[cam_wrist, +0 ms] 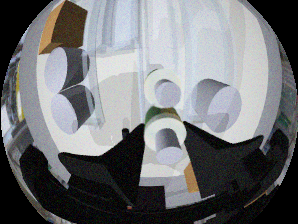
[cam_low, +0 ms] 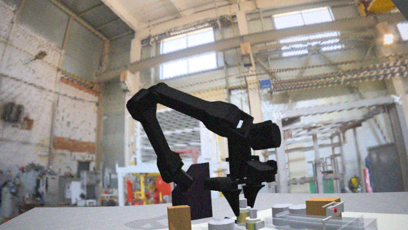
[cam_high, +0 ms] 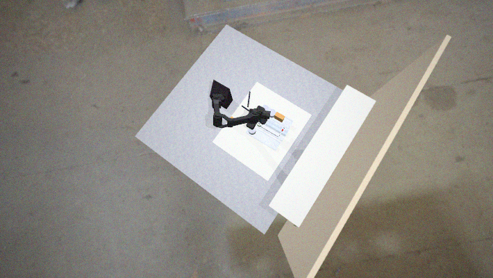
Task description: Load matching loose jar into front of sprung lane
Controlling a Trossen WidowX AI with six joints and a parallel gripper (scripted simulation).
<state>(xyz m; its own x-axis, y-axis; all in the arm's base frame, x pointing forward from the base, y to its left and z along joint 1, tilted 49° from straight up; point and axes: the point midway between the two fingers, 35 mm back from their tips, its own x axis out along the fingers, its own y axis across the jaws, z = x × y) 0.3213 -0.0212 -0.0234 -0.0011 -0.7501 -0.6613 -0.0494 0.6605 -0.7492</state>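
My gripper tip is 140 mm short of the clear pusher lane unit, 30 mm to the right of it and 30 mm above it. Also, from my gripper tip: red mark 220 mm ahead, 40 mm to the left, 20 mm above; brown box 140 mm ahead, 130 mm to the left, 10 mm below.
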